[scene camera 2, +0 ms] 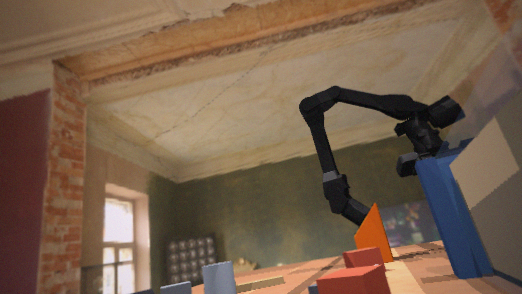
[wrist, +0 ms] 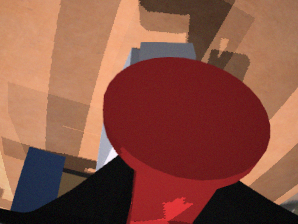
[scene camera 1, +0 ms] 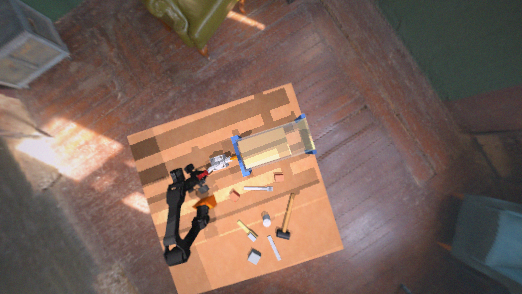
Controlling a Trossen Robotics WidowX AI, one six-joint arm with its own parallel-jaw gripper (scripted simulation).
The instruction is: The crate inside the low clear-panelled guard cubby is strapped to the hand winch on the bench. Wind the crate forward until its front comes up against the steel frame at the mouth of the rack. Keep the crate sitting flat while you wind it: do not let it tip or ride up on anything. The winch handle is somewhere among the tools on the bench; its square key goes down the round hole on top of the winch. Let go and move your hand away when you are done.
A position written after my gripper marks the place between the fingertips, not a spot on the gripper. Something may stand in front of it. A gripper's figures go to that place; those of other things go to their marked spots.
Scene:
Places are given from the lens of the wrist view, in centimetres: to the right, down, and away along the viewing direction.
my gripper [wrist: 161,162]: 0, 2, 10
red knob [wrist: 187,128]: 1, 0, 5

